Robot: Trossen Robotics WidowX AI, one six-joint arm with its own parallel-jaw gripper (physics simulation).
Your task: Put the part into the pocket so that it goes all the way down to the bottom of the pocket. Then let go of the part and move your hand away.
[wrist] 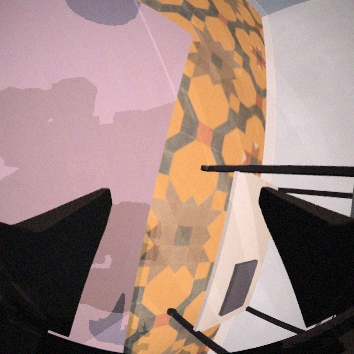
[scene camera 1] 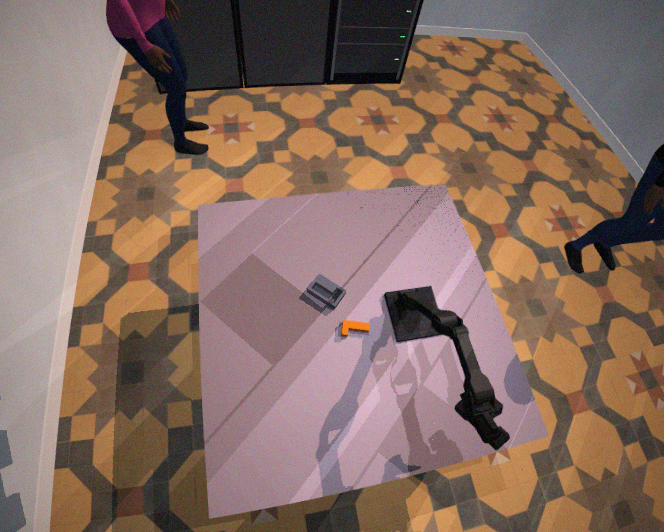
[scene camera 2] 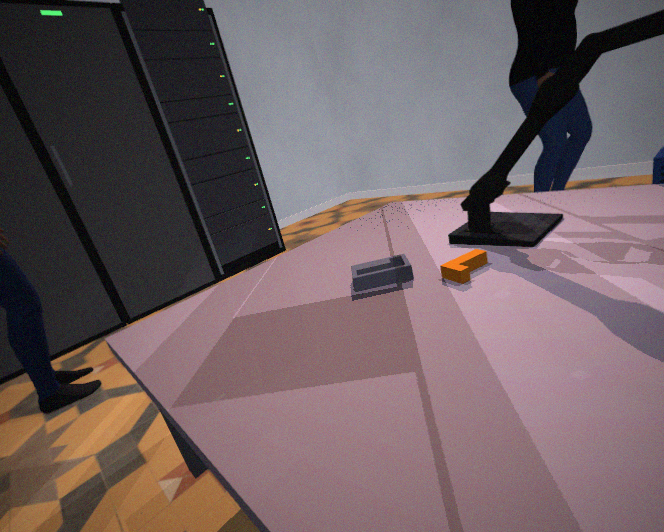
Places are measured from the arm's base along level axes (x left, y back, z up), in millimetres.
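Pixels of known places: gripper, between the fingertips: [wrist: 186,195]; arm's base, origin of its link: [scene camera 1: 403,302] [scene camera 2: 479,227].
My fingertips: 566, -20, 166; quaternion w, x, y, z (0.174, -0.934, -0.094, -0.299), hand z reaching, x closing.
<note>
For each thing: its top centre in the pictures, then the offset to it from my fingertips, as dx, dy, dz. Level surfaces: height alone.
- orange L-shaped part, centre of its top: [scene camera 2: 468,259] [scene camera 1: 356,328] -527, -222, -160
- grey pocket block, centre of its top: [scene camera 2: 379,265] [scene camera 1: 327,289] -725, -272, -154
- pink table, height of its surface: dz -190
The orange L-shaped part [scene camera 1: 357,326] [scene camera 2: 457,272] lies flat on the pink table between the pocket block and the arm's base, apart from both. The grey pocket block [scene camera 1: 327,300] [scene camera 2: 382,279] stands on the table left of the part in both scene views, its recess open upward and showing no orange. My gripper [scene camera 1: 494,435] [wrist: 186,195] is open and empty, high near the table's front right corner in scene camera 1, far from part and block. In the wrist view both black fingers stand wide apart; part and block do not show there. The gripper is outside scene camera 2's view.
The arm's dark base plate [scene camera 1: 415,326] [scene camera 2: 505,229] sits right of the part. The pink table [scene camera 1: 249,443] [scene camera 2: 310,443] [wrist: 135,165] ends close to the gripper. Arm shadows cross it. Dark cabinets [scene camera 1: 285,44] [scene camera 2: 83,138] and people stand beyond the table.
</note>
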